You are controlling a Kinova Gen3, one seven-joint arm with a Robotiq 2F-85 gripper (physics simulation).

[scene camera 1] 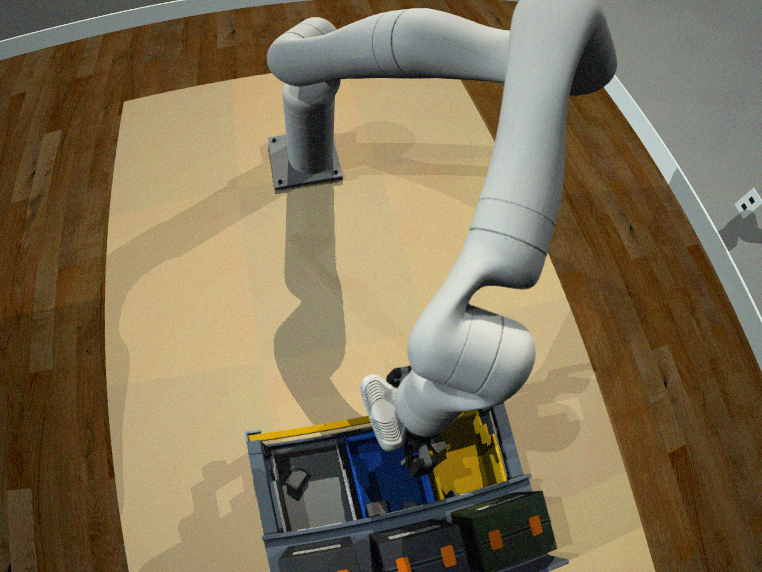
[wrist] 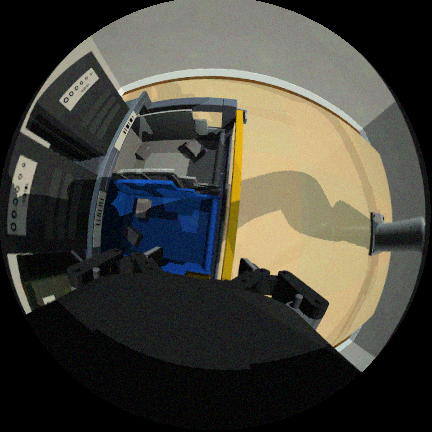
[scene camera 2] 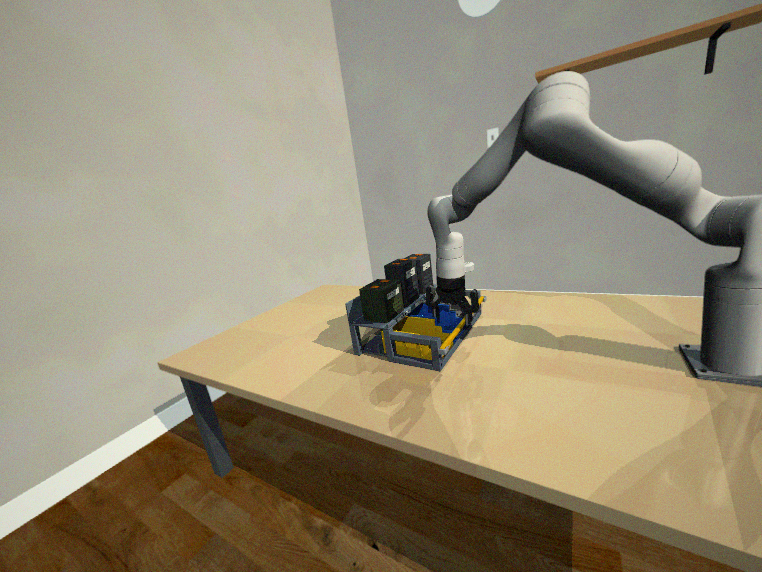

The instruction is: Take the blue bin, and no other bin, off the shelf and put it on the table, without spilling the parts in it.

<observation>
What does the gripper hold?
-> Nothing.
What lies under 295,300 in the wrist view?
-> The gripper.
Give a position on a blue bin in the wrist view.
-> At 183,222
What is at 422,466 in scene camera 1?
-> The gripper.
</observation>
